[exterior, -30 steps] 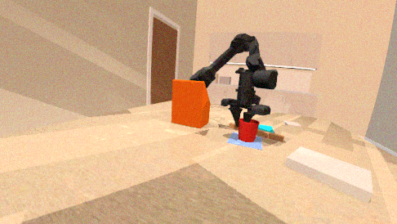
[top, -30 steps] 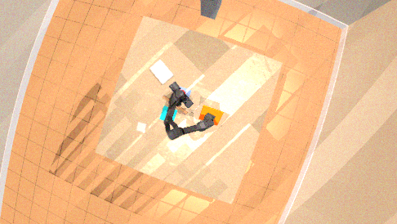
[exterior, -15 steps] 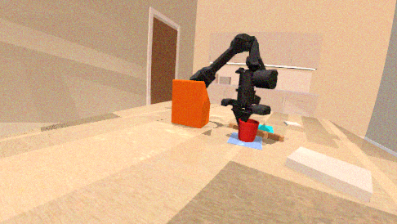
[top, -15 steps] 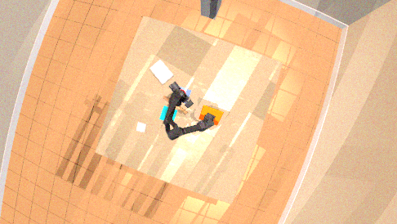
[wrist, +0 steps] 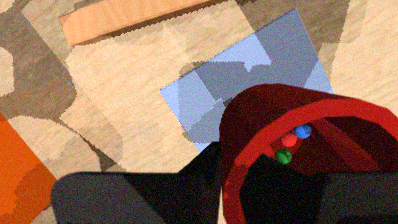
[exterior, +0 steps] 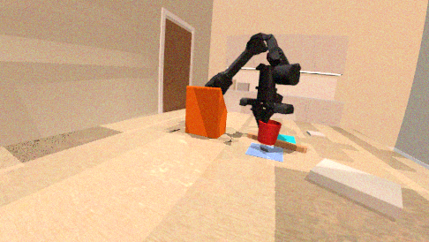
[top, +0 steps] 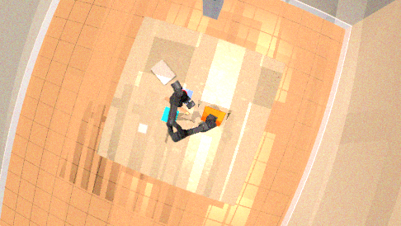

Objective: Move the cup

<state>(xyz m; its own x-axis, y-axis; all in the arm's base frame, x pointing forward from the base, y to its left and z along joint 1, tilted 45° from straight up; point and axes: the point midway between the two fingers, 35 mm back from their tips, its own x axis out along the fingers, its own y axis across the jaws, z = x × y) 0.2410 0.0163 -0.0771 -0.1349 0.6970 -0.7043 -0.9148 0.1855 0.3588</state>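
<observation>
My gripper tip is now 50 mm short of the blue marble, 20 mm to the left of it and 20 mm above it. Also, from my gripper tip: red cup 30 mm ahead, 10 mm to the right; wooden bar 40 mm ahead, 80 mm to the left, 70 mm below; light blue pad 30 mm ahead, 20 mm to the right, 80 mm below.
</observation>
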